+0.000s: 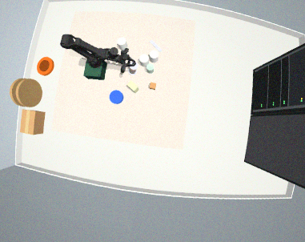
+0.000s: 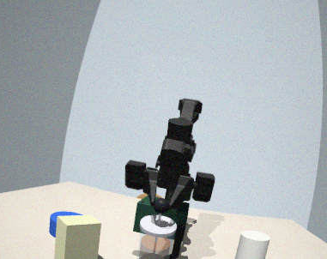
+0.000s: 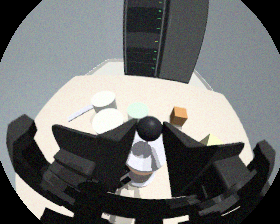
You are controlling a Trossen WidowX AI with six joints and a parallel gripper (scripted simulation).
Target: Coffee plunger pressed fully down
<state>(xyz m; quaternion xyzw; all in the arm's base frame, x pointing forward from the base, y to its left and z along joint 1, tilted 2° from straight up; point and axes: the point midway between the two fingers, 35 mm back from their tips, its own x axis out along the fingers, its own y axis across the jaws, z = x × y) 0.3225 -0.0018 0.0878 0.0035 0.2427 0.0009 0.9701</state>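
The coffee press lies 40 mm behind my gripper tip, 10 mm to the left of it and 90 mm below it. The rest, counted from my gripper tip: pale green cup: 110 mm ahead, 30 mm to the left, 140 mm below; then orange cube: 160 mm ahead, 130 mm to the right, 160 mm below; then yellow block: 10 mm behind, 160 mm to the right, 130 mm below.
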